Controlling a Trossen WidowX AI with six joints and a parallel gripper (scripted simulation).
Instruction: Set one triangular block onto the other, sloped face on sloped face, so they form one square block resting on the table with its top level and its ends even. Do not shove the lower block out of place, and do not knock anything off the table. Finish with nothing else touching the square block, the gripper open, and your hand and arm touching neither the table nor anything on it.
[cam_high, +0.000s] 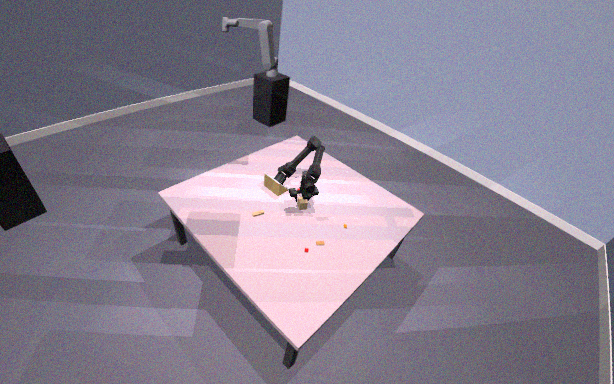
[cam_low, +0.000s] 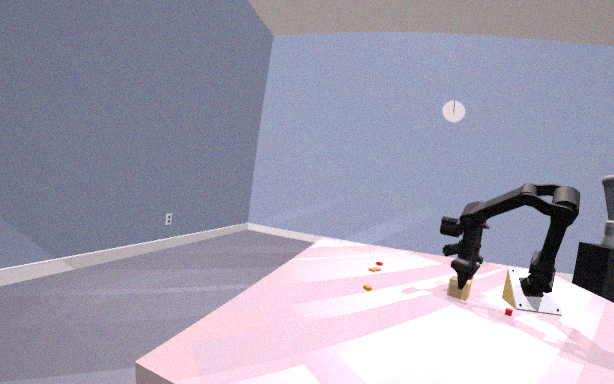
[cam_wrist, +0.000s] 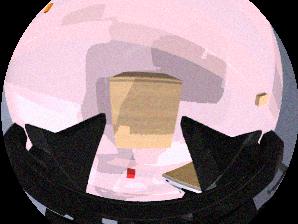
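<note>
My gripper tip is now 1 cm below the tan triangular block. From my gripper tip the other things lie so: red cube (11 cm behind, 10 cm to the left, 3 cm below); then orange bit (32 cm ahead, 5 cm to the left, 3 cm below).
</note>
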